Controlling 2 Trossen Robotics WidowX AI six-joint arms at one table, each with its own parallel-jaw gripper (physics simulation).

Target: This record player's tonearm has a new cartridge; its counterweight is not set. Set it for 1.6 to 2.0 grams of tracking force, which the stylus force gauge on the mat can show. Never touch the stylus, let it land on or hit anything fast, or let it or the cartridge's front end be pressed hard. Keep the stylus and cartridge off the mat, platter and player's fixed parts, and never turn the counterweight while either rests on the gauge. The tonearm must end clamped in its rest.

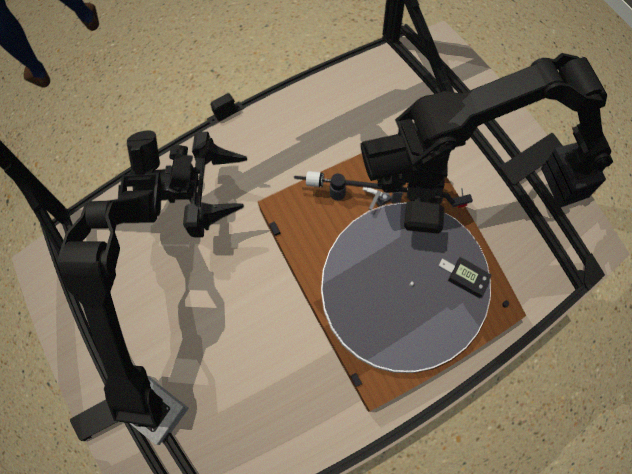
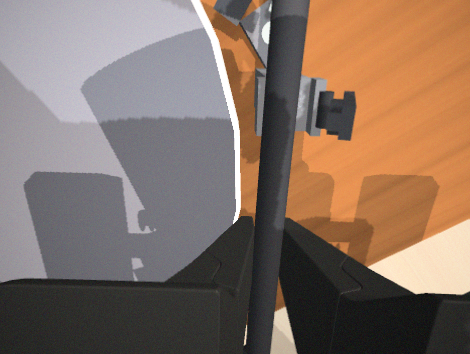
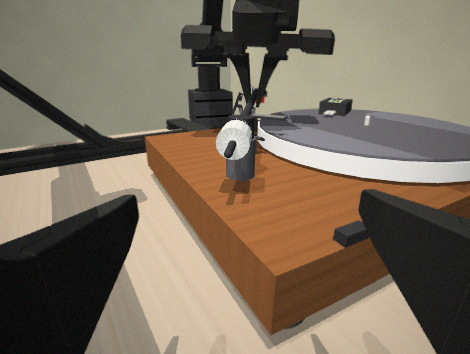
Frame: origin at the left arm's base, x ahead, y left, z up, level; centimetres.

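Seen in the pictures: left gripper, fingertip midpoint: [image 1: 422,195] [image 2: 264,228]; right gripper, fingertip midpoint: [image 1: 245,181] [image 3: 249,203]; left arm's base, origin of the base link: [image 1: 581,163] [image 3: 209,90]; right arm's base, origin of the base link: [image 1: 148,409].
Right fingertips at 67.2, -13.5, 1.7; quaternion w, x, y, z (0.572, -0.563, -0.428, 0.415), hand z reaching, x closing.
Pixels of each thing's middle, then the offset from my right fingertips to it, as dx, dy, dz. "pt": a spot on its surface instead.
- tonearm, surface spot: [image 2: 281,150] pt -25.5, +9.6, +0.9
- white counterweight, body centre: [image 3: 235,138] [image 1: 315,179] -11.6, +3.1, -0.5
- headshell, body centre: [image 1: 461,200] -34.8, +14.6, +0.7
- force gauge, body centre: [image 1: 463,274] [image 3: 334,107] -30.9, +26.6, -1.5
- wooden player, surface spot: [image 3: 250,220] pt -6.8, +2.7, -5.2
- platter, body centre: [image 3: 366,126] [image 1: 411,285] -21.6, +25.2, -2.7
- small spindle, surface spot: [image 3: 367,120] [image 1: 410,283] pt -21.3, +25.0, -1.9
- bracket, body centre: [image 1: 373,197] -20.8, +7.8, -4.0
The tonearm [image 1: 357,183] [image 2: 281,150] runs from its pivot, with the white counterweight [image 1: 313,178] [image 3: 235,139] at its rear end. The headshell [image 1: 461,200] has a red cartridge under it, beyond the platter's edge. My left gripper [image 2: 263,228] [image 3: 253,106] is shut on the tonearm tube. The tube passes over the grey rest [image 2: 309,107]; no clamp shows across its top, and whether it sits in the rest is unclear. The force gauge [image 1: 469,276] [image 3: 335,105] lies on the mat and appears to read zero. My right gripper [image 1: 244,182] [image 3: 249,203] is open and empty, facing the counterweight from behind. The stylus is not discernible.
The wooden player [image 1: 306,244] [image 3: 250,220] carries the grey mat and platter [image 1: 377,316] [image 2: 165,160], with a small spindle [image 1: 411,283] [image 3: 367,120]. Its lift lever and bracket [image 1: 378,197] stand near the pivot. Black frame rails edge the table.
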